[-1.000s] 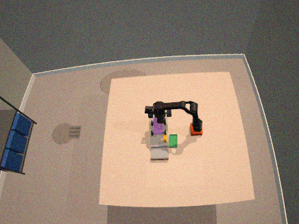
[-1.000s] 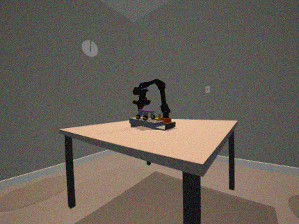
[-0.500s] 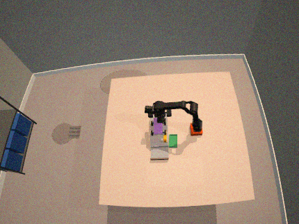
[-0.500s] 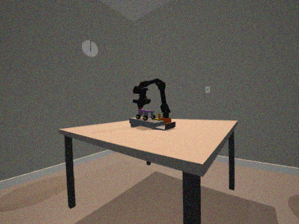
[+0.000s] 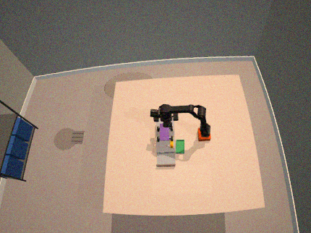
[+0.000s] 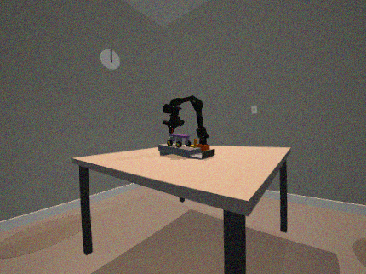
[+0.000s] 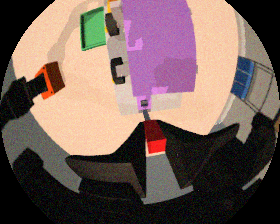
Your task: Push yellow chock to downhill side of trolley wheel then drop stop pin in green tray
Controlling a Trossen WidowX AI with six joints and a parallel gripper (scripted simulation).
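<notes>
The yellow chock is 180 mm to the left of my gripper tip, 90 mm below it and 50 mm behind it. Also, from my gripper tip: grey ramp: 120 mm below, 100 mm to the left, 10 mm ahead; red-headed stop pin: right at my gripper tip; purple-topped trolley: 100 mm to the left, 60 mm below, 10 mm ahead.
</notes>
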